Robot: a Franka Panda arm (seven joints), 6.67 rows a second.
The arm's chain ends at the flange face. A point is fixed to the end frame.
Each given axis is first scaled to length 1.
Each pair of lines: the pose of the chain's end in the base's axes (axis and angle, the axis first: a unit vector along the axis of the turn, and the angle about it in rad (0 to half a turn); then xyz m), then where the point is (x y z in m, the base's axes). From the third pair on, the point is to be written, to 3 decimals.
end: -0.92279, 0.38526, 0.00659, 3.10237, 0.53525, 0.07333, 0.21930
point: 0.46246 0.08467 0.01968
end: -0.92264, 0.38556, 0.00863, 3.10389, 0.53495, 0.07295, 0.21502
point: 0.46129 0.08437 0.01572
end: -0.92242, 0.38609, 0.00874, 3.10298, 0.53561, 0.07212, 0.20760
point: 0.462 0.084 0.008
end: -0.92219, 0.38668, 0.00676, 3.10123, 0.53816, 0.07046, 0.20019
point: 0.465 0.082 0.001
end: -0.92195, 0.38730, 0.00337, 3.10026, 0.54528, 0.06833, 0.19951
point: 0.474 0.080 -0.001
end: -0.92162, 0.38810, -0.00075, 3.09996, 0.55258, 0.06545, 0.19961
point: 0.483 0.077 -0.001
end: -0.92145, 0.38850, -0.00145, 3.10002, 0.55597, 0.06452, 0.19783
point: 0.486 0.076 -0.003
